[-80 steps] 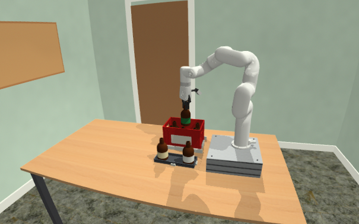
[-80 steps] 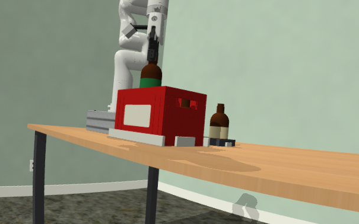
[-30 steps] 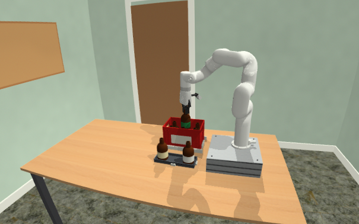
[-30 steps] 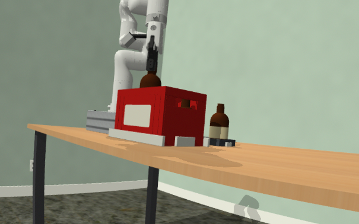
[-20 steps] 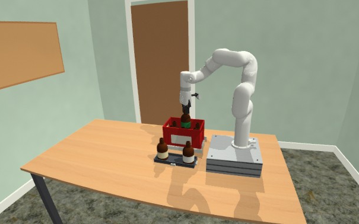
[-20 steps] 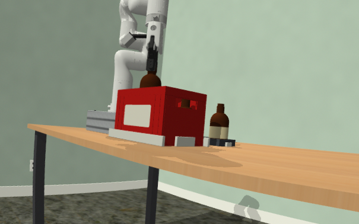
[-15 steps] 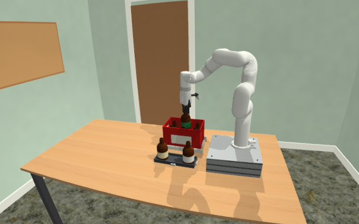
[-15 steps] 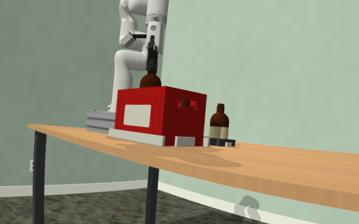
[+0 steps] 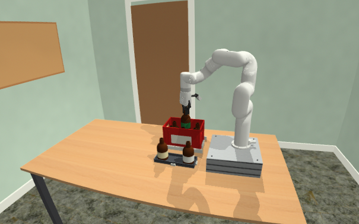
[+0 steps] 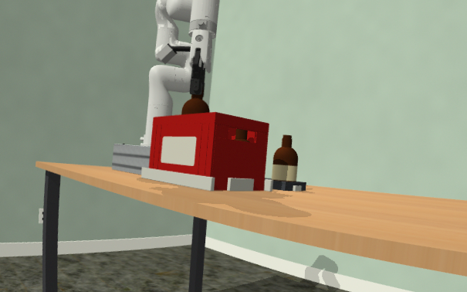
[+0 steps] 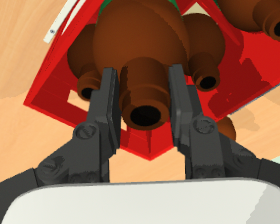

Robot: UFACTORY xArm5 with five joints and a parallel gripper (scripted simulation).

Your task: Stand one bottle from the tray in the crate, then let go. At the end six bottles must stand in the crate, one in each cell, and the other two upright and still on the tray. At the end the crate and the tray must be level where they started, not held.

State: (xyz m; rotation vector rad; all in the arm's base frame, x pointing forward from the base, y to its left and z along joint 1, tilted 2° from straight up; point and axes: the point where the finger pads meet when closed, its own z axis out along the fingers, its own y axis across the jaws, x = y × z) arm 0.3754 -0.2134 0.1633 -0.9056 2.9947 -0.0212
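My gripper is now 17 cm above the red crate, 4 cm to the right of it and 1 cm short of it. Also, from my hand: dark tray 27 cm to the left, 24 cm below, 6 cm ahead.
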